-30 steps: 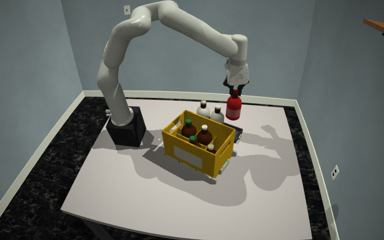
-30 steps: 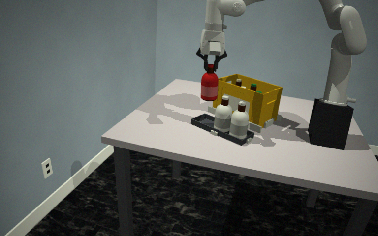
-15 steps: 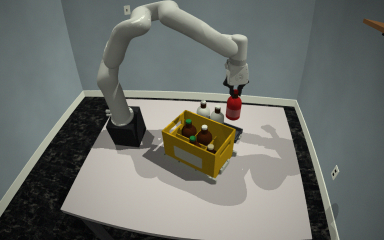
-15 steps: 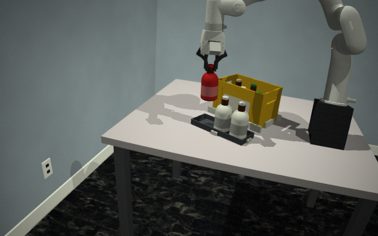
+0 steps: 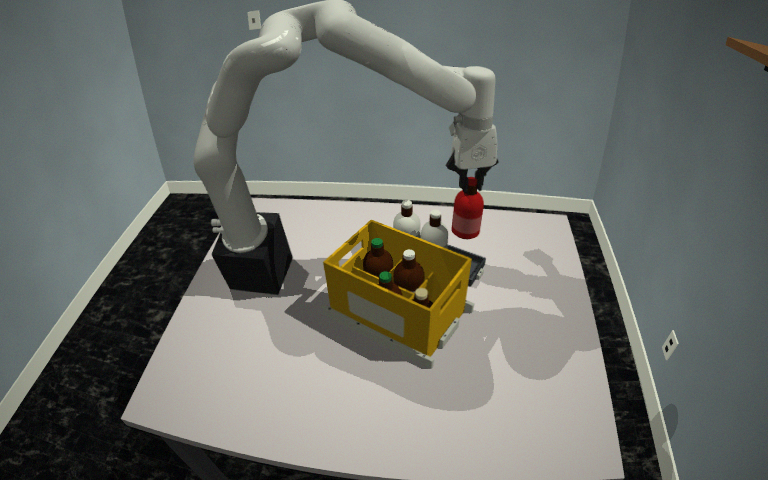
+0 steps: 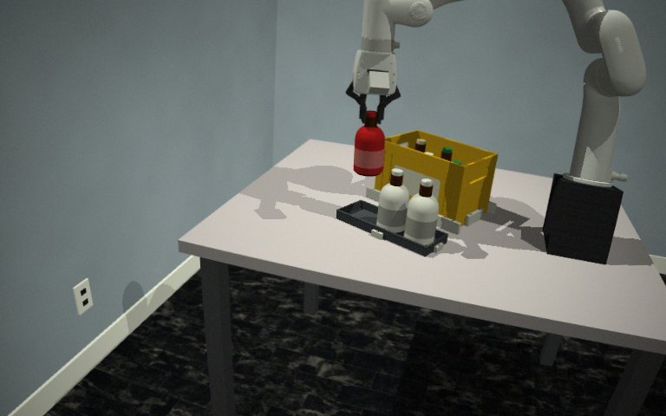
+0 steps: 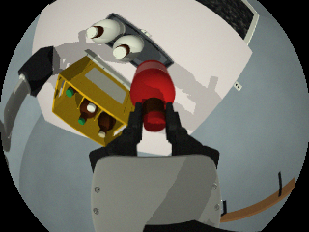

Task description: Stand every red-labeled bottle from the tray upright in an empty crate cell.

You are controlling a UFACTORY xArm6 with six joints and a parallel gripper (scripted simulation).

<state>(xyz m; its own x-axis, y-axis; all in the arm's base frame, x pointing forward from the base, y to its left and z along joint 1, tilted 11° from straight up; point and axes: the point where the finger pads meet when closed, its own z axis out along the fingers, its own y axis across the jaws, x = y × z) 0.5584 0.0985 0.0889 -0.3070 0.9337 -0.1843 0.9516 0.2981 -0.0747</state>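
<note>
Now: hand 70 mm above the red-labeled bottle. The rest, counted from my hand: crate (200 mm below, 170 mm to the right, 170 mm behind).
</note>
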